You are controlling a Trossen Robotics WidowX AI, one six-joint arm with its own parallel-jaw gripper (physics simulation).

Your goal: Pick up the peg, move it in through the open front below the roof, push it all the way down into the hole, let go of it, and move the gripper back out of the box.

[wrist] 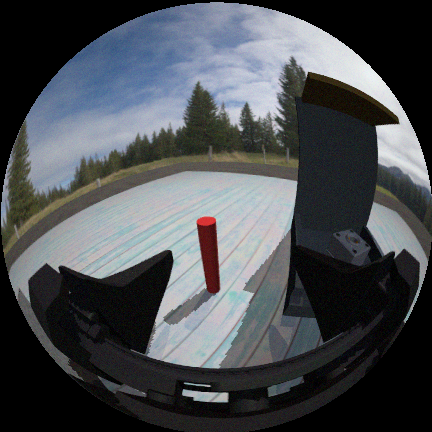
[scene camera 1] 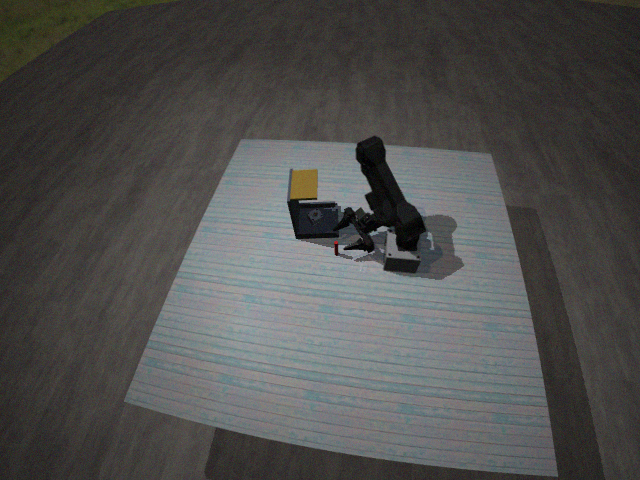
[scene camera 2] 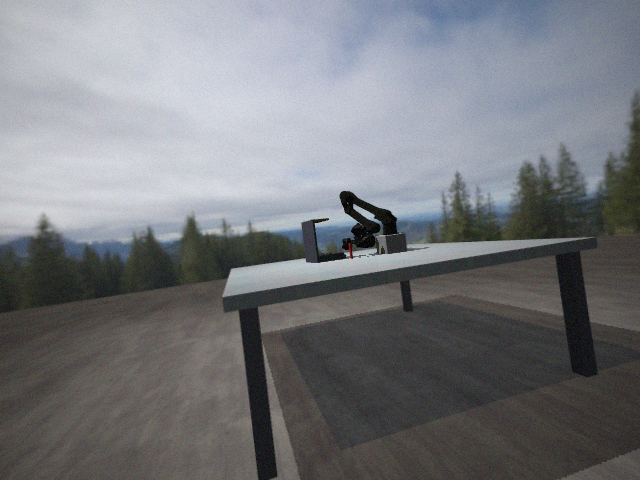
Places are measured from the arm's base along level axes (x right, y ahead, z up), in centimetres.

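Pixels of known places: gripper, fingertip midpoint: (wrist: 234, 255) (scene camera 1: 338, 239) (scene camera 2: 349, 246); arm's base, origin of the base link: (scene camera 1: 406, 242) (scene camera 2: 390, 234).
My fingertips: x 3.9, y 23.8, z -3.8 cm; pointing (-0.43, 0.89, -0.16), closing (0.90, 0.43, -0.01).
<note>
Ahead of a thing's pixels: the offset from my fingertips to its top centre. "*": to the spot under its first point. Level surfaces: height alone.
The red peg {dz +1.9, dx -2.5, dy +0.7 cm} (scene camera 1: 336, 249) (scene camera 2: 351, 251) (wrist: 209, 256) stands upright on the table, outside the box. My gripper (scene camera 1: 340, 238) (wrist: 234, 255) is open and empty, low over the table. In the wrist view the peg shows between the two spread fingers, nearer the left one and a little ahead of the tips. The dark box {dz +16.3, dx +12.8, dy +8.6 cm} (scene camera 1: 293, 219) (scene camera 2: 310, 241) (wrist: 337, 170) has a tall back wall and a yellow roof {* dz +16.4, dx +12.1, dy +11.8 cm} (scene camera 1: 303, 184) (scene camera 2: 321, 220) (wrist: 350, 97). Inside is a grey block {dz -2.0, dx +13.7, dy +9.4 cm} (scene camera 1: 315, 214) (wrist: 351, 246) with the hole, partly hidden by the right finger in the wrist view.
The box's low rim stands close beside the right finger in the wrist view. The arm's pale base (scene camera 1: 401, 260) (scene camera 2: 392, 243) stands on the table {dz -6.1 cm} (scene camera 1: 330, 351) (scene camera 2: 413, 262), to the right of the peg in both scene views.
</note>
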